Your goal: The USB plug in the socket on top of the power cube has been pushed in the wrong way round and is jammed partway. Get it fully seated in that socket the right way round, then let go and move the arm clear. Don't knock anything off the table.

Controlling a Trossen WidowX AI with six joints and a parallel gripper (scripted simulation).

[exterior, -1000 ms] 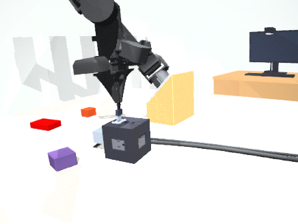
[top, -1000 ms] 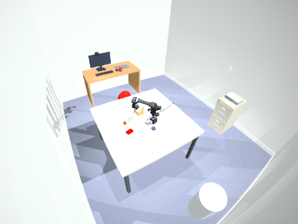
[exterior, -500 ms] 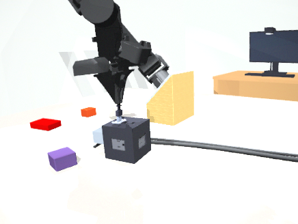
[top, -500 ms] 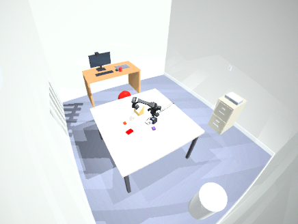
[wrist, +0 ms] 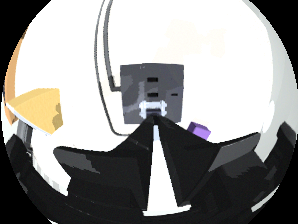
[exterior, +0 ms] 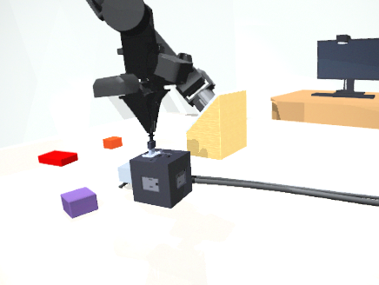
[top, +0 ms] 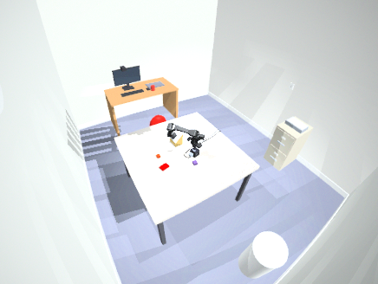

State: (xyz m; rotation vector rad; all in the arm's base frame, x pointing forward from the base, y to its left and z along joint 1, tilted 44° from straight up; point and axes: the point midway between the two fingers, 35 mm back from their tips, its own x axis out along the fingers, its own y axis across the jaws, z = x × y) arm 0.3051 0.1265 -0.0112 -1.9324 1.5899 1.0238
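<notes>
The USB plug is 20 mm below my gripper tip. Round my gripper tip: flat red block: 380 mm to the right, 100 mm below, 20 mm ahead; purple block: 120 mm ahead, 100 mm below, 60 mm to the right; socket: 40 mm below.
</notes>
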